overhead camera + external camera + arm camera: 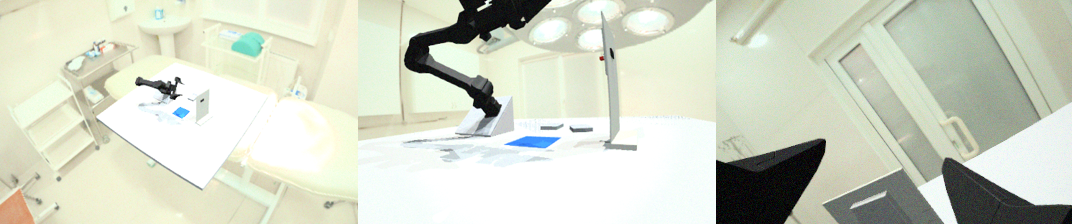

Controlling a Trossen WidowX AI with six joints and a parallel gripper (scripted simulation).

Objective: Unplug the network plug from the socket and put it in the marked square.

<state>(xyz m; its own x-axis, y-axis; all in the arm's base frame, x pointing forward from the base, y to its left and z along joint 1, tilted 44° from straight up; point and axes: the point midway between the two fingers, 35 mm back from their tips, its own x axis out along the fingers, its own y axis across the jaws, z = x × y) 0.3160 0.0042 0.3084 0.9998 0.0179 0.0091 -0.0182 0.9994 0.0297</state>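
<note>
My gripper tip is now 13 cm above the network plug, 11 cm to the right of it and 10 cm short of it. Also, from my gripper tip: upright grey panel 22 cm below, 12 cm ahead, 10 cm to the left; blue marked square 35 cm below, 10 cm behind, 9 cm to the left.
</note>
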